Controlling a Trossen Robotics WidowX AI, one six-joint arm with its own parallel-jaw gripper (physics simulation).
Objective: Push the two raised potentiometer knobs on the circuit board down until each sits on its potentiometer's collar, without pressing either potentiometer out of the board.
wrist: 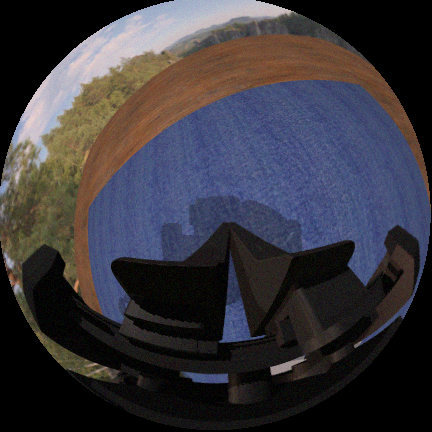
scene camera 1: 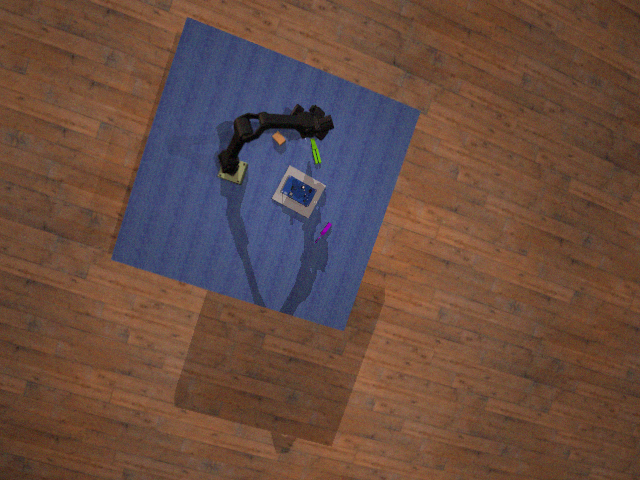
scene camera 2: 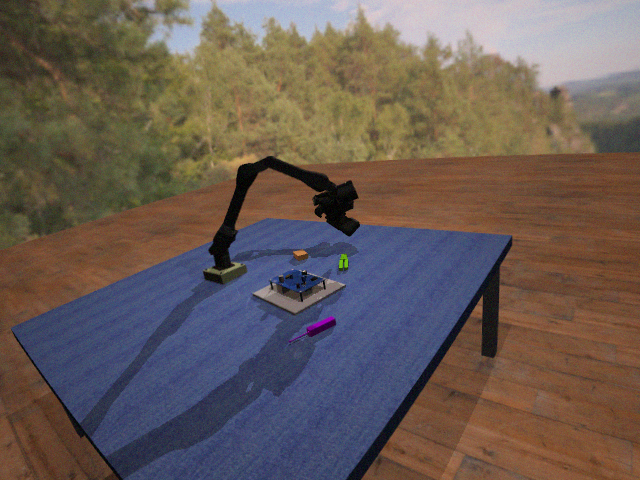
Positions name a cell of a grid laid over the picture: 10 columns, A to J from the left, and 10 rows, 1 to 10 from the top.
Scene:
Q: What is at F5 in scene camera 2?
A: The gripper.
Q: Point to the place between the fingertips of the gripper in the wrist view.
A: At F6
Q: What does the gripper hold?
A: Nothing.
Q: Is the gripper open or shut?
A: Shut.

